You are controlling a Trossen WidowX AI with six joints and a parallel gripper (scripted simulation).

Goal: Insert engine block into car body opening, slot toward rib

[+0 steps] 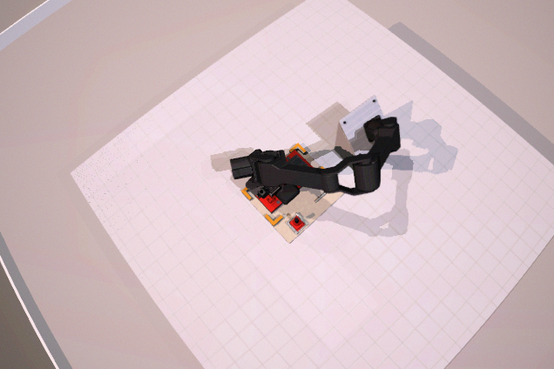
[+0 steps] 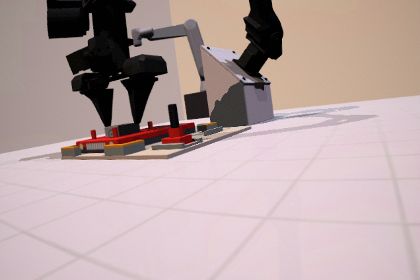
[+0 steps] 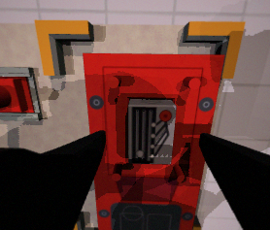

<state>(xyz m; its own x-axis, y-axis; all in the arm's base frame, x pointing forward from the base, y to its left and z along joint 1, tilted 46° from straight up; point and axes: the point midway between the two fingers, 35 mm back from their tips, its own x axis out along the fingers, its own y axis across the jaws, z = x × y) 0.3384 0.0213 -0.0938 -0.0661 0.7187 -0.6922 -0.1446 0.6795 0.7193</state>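
Right now the engine block is 1 cm to the left of my gripper tip and 2 cm below it.
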